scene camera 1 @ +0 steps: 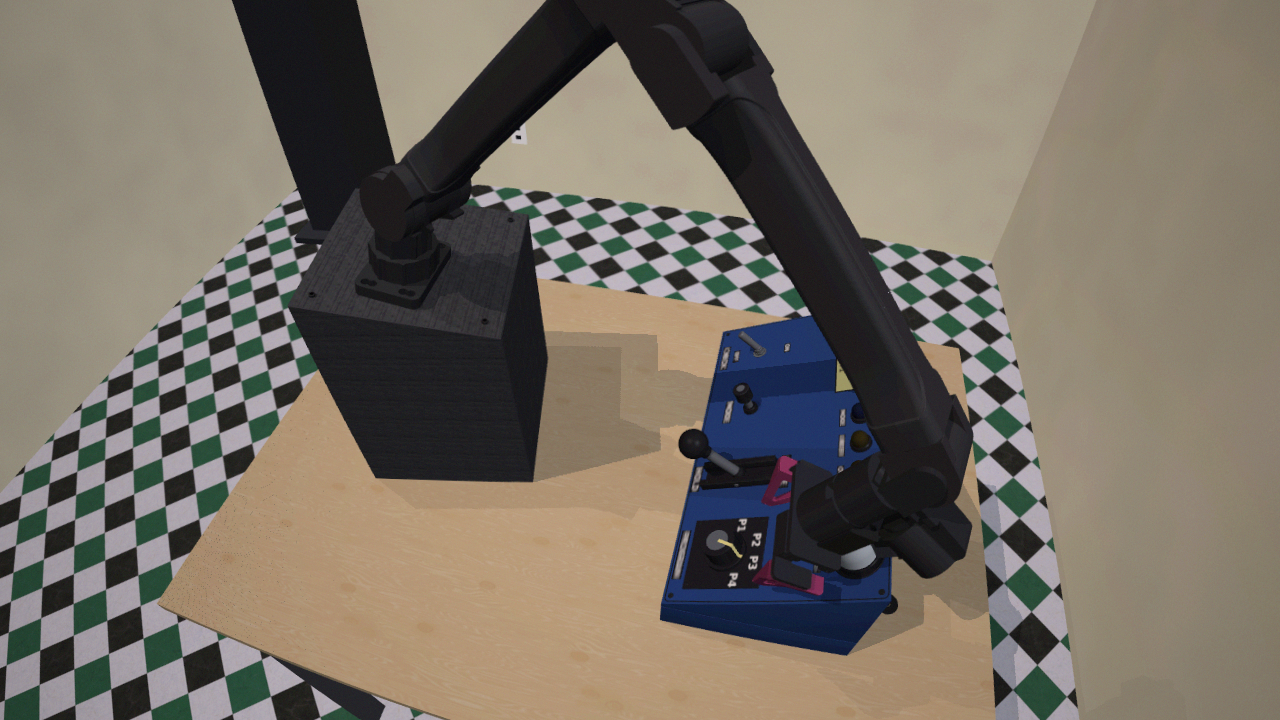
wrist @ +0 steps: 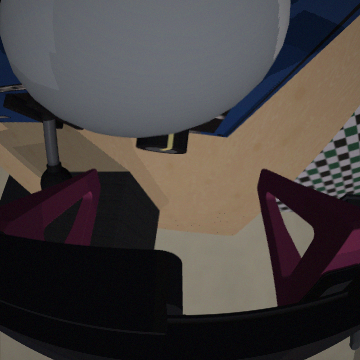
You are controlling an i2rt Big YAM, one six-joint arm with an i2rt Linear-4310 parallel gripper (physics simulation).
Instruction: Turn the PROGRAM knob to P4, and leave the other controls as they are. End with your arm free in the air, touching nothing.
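Places are measured from the arm's base along level axes (x left, y back, z up), in centimetres.
Where they show: gripper, fingertip midpoint: [scene camera 1: 761, 541] [wrist: 178, 177]; arm's base at its link origin: [scene camera 1: 404, 272].
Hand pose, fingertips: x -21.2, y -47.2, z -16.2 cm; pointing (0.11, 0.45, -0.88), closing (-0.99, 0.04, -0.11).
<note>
Things, the pixels of their centre, and the offset from my fingertips. "spot": a spot on its surface instead.
- PROGRAM knob at the middle of its body: [scene camera 1: 717, 539] dx +2.3, dy +4.8, dz -5.0 cm
- P3 label at a spot on its surface: [scene camera 1: 752, 562] spot: dx +0.3, dy +0.2, dz -6.1 cm
- P4 at a spot on its surface: [scene camera 1: 732, 580] spot: dx -1.9, dy +2.4, dz -7.0 cm
- pale dome at a spot on its surface: [wrist: 145, 60] [scene camera 1: 861, 538] spot: dx -0.6, dy -10.4, dz +4.1 cm
- small joystick at the middle of its body: [scene camera 1: 747, 402] dx +26.1, dy +2.0, dz -6.6 cm
- toggle at the middle of its body: [scene camera 1: 750, 341] dx +38.2, dy +2.1, dz -6.0 cm
- amber lamp at a spot on its surface: [scene camera 1: 861, 439] spot: dx +15.4, dy -12.2, dz +1.1 cm
The PROGRAM knob [scene camera 1: 717, 542] is on the near left part of the blue control panel [scene camera 1: 769, 429]. In the scene view its yellow pointer line aims toward the P3 label [scene camera 1: 752, 562]; P4 [scene camera 1: 732, 580] is beside it. In the wrist view the knob [wrist: 162, 144] is mostly hidden by a large grey dome, with a bit of its yellow line showing. My gripper [scene camera 1: 766, 540] [wrist: 178, 177] is open and empty. Its magenta fingers are spread over the panel on the dome side of the knob, apart from the knob. Whether they touch the panel cannot be told.
A pale dome [scene camera 1: 857, 558] [wrist: 145, 60] is under my wrist. A ball-topped lever [scene camera 1: 693, 443] [wrist: 55, 176] stands beside the knob plate. Farther back are a small joystick [scene camera 1: 742, 392], a toggle [scene camera 1: 751, 342] and an amber lamp [scene camera 1: 861, 439]. The dark base block [scene camera 1: 429, 402] [wrist: 125, 215] stands left.
</note>
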